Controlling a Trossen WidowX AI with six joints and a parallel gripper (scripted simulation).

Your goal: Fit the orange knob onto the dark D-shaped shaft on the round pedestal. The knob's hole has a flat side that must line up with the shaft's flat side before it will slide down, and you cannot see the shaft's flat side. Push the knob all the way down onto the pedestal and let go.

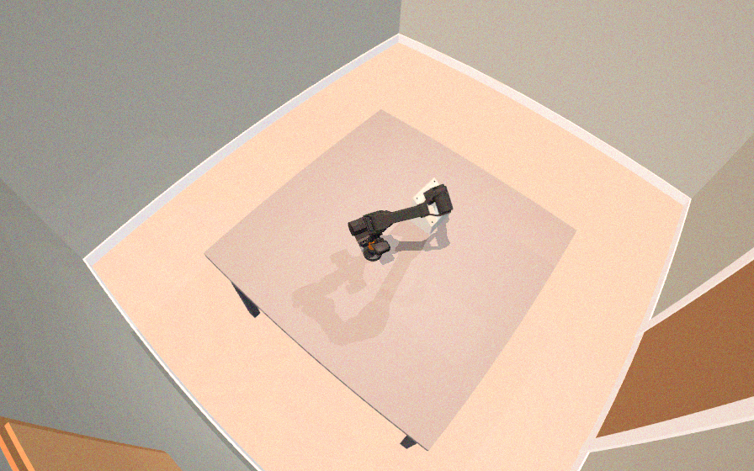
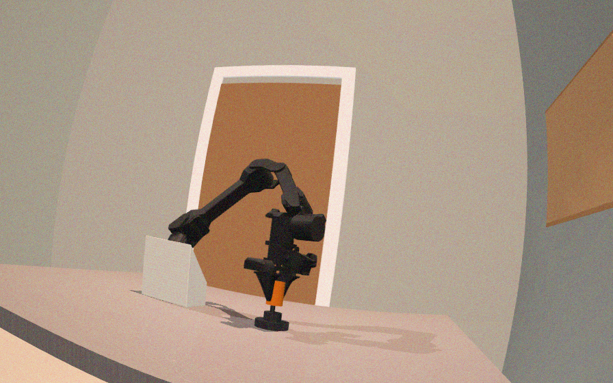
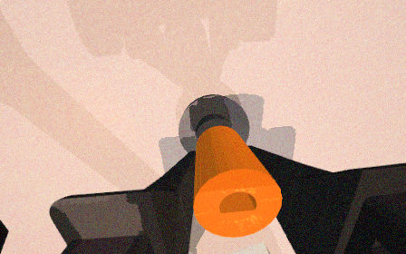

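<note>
The orange knob lies 2 cm above my gripper tip. The rest, counted from my gripper tip: pedestal (4 cm below).
</note>
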